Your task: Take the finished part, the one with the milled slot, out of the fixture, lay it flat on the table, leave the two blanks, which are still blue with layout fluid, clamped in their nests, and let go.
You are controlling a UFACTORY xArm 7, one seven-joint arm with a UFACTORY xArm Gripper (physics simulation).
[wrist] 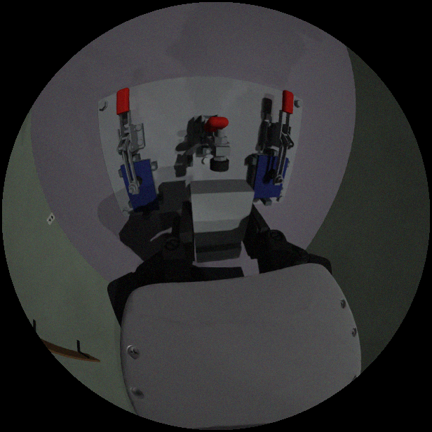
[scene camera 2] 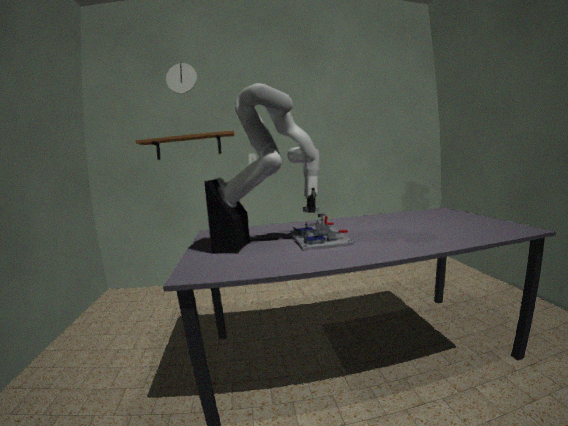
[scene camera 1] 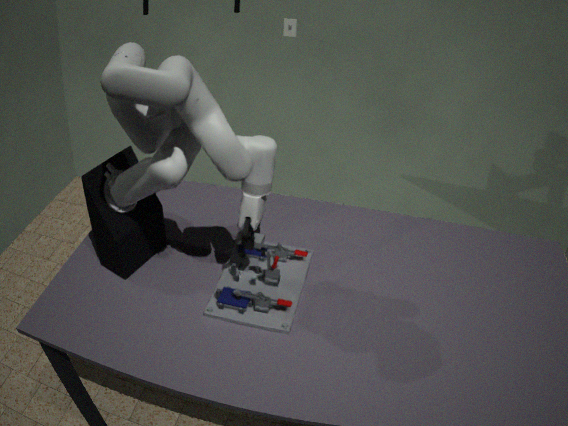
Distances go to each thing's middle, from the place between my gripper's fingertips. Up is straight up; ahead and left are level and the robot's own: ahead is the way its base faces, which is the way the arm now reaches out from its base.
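Labels:
I see the finished part (wrist: 220,209), and it is 10 mm above my hand. The fixture plate (scene camera 1: 293,273), on the other hand, is 130 mm below my hand, 10 mm to the right of it and 30 mm ahead.

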